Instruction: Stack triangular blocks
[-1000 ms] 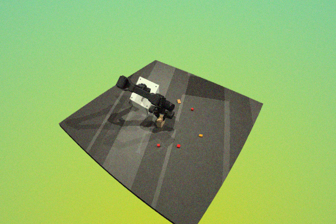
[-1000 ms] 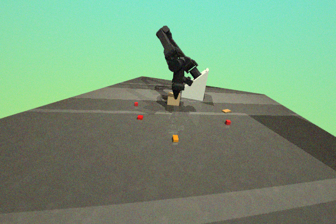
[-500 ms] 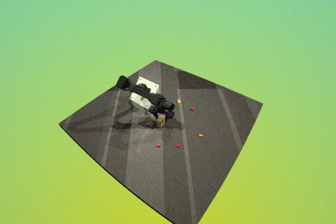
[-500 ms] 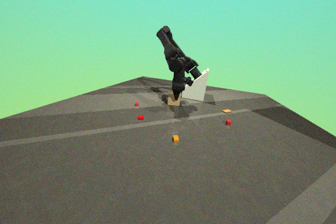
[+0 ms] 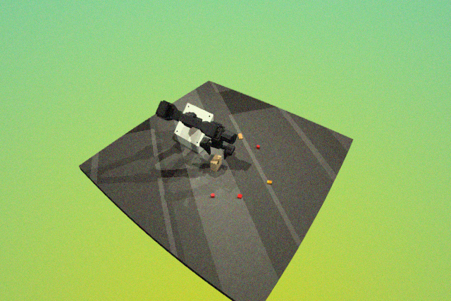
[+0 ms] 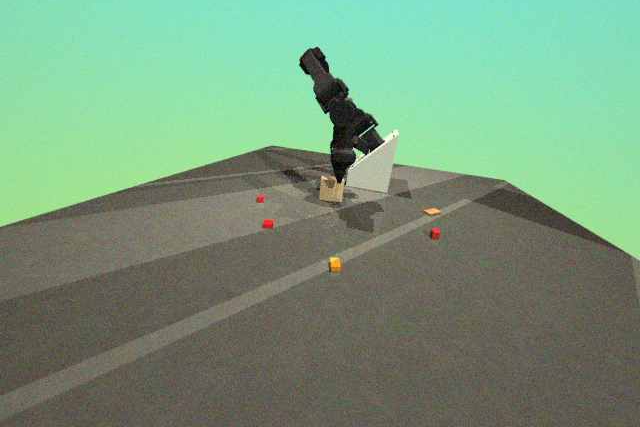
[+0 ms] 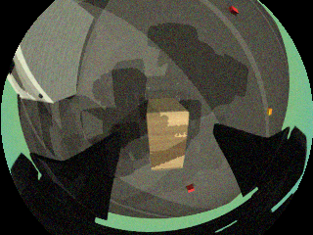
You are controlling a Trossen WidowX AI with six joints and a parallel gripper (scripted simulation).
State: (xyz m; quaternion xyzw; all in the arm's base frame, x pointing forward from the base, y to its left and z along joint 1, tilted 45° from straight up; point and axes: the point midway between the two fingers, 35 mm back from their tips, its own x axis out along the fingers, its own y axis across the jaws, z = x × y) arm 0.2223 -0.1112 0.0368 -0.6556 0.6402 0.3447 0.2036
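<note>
Now: gripper tip 2 cm above the tan square block. From my gripper tip the other things lie so: orange cube 31 cm ahead, 6 cm below, 5 cm to the left; small tan piece 28 cm to the left, 6 cm below, 2 cm behind.
</note>
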